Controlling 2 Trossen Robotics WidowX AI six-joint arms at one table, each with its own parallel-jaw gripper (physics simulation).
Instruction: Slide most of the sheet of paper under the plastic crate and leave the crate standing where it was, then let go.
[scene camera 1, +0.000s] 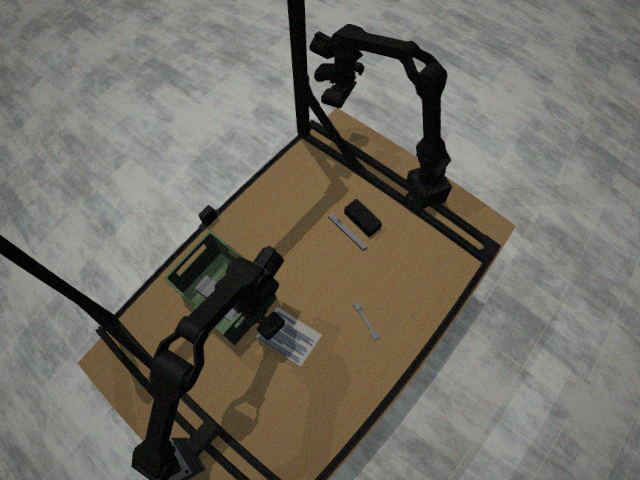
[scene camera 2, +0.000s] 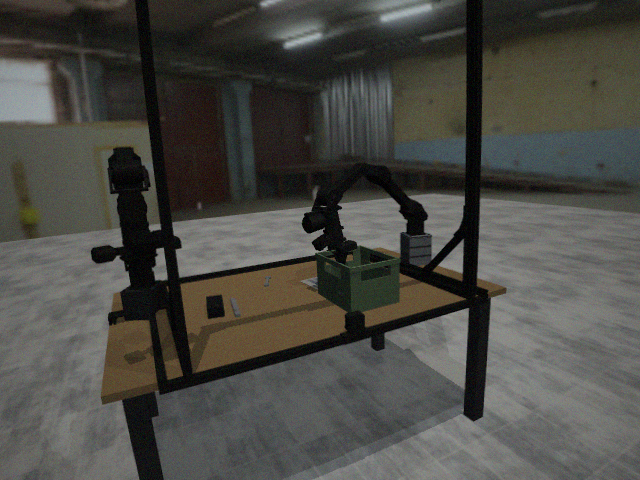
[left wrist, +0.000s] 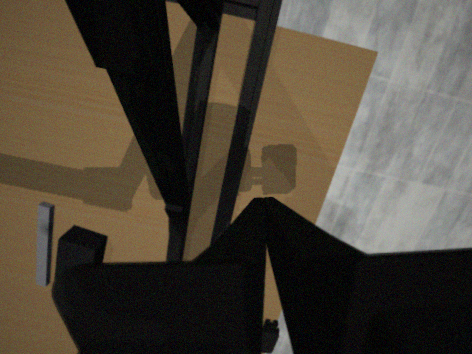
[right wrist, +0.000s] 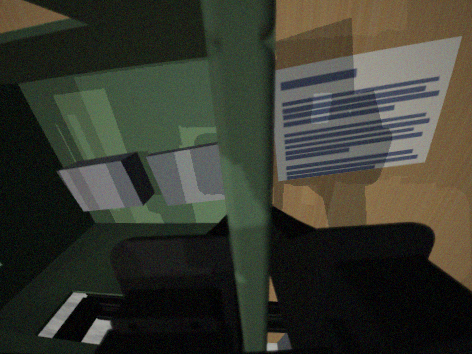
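Note:
The green plastic crate (scene camera 1: 178, 292) (scene camera 2: 374, 290) (right wrist: 245, 125) stands upright on the table, holding two grey blocks (right wrist: 102, 187) (right wrist: 185, 175). The printed sheet of paper (scene camera 1: 305, 345) (scene camera 2: 309, 282) (right wrist: 410, 110) lies flat beside it; in the right wrist view the crate's wall hides the paper's near edge. My right gripper (scene camera 2: 342, 255) (right wrist: 249, 206) is shut on the crate's upper side wall, on the paper's side, one finger inside and one outside. My left gripper (left wrist: 263, 207) is shut and empty, high above the table's far corner in scene camera 1.
A black box (scene camera 1: 362, 217) (scene camera 2: 215, 306) and a grey bar (scene camera 1: 347, 231) (scene camera 2: 235, 306) (left wrist: 44, 245) lie near the left arm's base. A grey wrench-like tool (scene camera 1: 366, 321) (scene camera 2: 267, 281) lies beyond the paper. Black frame rails edge the table, with uprights at its corners.

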